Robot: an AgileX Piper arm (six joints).
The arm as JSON. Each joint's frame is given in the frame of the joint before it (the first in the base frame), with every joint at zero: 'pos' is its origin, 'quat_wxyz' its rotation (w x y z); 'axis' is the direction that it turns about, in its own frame. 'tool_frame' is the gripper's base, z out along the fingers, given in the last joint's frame.
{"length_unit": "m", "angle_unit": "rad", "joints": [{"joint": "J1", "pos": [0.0, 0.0, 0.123], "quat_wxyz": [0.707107, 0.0, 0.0, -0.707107], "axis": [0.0, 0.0, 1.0]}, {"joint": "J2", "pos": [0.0, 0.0, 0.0], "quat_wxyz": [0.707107, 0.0, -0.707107, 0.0], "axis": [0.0, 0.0, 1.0]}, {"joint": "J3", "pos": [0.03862, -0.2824, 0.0], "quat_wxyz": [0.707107, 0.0, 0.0, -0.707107], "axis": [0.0, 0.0, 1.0]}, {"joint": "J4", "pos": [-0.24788, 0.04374, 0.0], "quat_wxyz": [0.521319, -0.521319, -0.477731, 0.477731], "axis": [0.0, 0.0, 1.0]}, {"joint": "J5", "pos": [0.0, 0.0, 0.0], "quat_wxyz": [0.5, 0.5, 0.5, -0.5], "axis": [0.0, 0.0, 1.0]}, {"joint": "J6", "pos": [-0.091, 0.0, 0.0], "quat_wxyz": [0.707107, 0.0, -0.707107, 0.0], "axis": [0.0, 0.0, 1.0]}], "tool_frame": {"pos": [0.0, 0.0, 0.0], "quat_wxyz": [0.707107, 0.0, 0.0, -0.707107]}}
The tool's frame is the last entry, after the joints.
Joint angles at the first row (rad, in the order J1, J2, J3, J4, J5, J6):
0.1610, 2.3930, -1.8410, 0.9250, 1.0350, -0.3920
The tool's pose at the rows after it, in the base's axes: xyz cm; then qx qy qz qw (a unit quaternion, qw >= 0):
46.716, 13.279, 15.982, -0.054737, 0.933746, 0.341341, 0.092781
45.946, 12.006, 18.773, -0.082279, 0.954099, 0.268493, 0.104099
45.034, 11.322, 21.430, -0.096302, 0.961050, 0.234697, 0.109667
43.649, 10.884, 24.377, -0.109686, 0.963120, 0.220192, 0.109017
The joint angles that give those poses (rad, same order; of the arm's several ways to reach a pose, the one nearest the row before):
0.1610, 2.3200, -1.8410, 0.7980, 1.0400, -0.3280
0.1600, 2.2420, -1.8410, 0.6050, 1.0670, -0.2600
0.1600, 2.1760, -1.8410, 0.5130, 1.1110, -0.2220
0.1600, 2.1030, -1.8370, 0.4680, 1.1770, -0.2020

